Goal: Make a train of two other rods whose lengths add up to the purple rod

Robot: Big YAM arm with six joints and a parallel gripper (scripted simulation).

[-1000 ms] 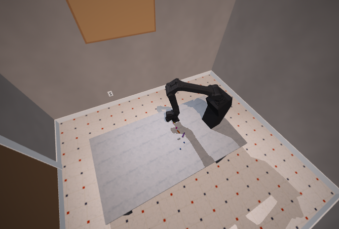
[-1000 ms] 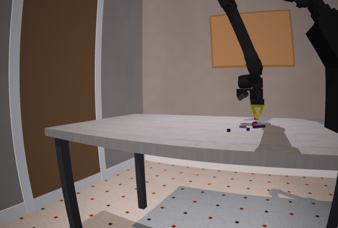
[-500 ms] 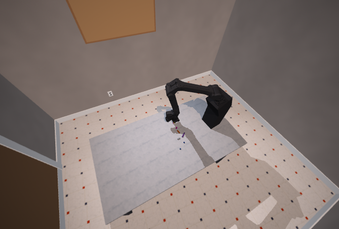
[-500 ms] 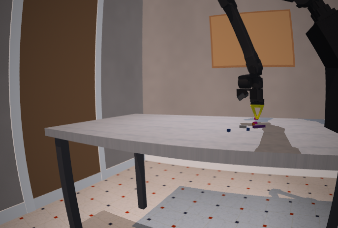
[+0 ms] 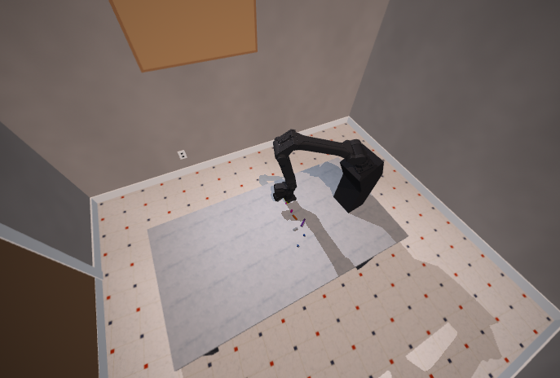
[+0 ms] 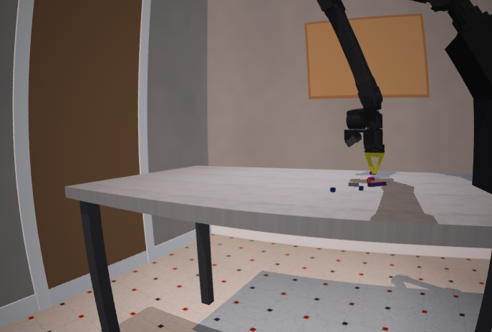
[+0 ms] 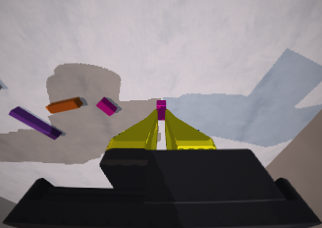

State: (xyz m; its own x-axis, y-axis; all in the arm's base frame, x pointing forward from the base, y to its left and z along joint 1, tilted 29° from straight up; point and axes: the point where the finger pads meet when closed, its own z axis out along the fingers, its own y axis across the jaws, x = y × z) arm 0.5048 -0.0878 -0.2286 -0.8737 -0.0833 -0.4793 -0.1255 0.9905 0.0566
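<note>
The orange rod is 120 mm to the left of my hand, 20 mm below it and 10 mm behind it. The rest, counted from my hand: grey rod (200 mm to the left, 20 mm below, 20 mm ahead); then purple rod (170 mm to the left, 50 mm behind, 20 mm below).
</note>
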